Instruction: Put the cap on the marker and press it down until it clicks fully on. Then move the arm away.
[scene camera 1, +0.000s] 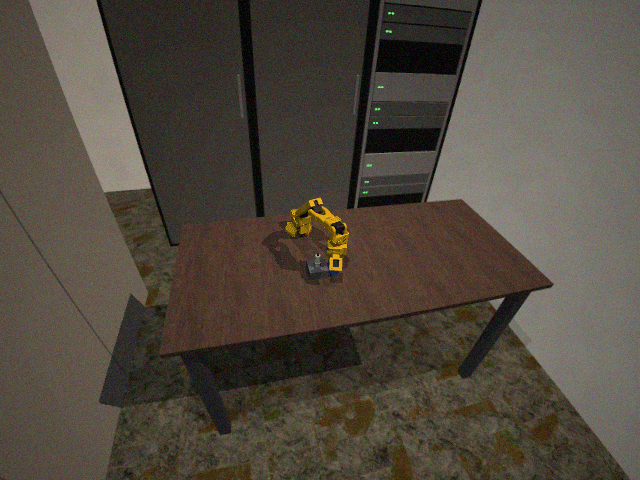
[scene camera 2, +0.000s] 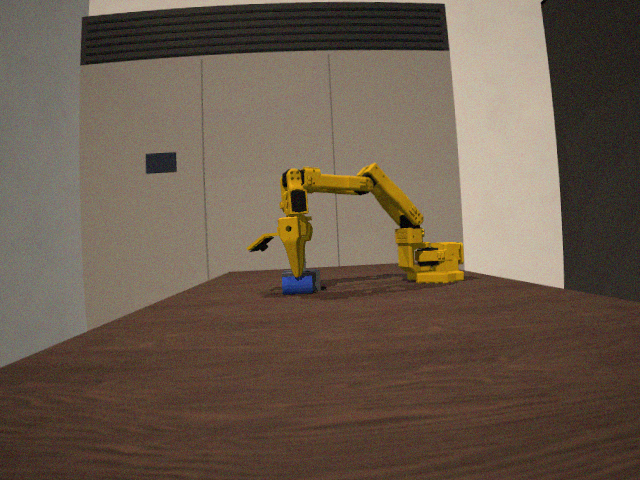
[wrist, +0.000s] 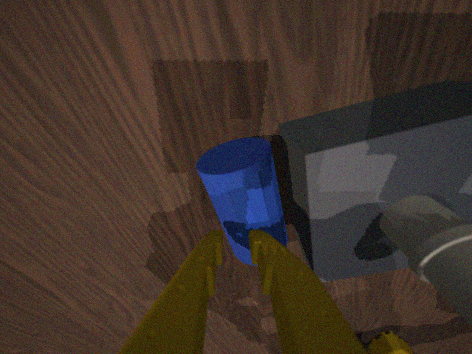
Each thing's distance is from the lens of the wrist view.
blue cap (wrist: 239, 175): 6 cm
grey block (wrist: 344, 168): 6 cm
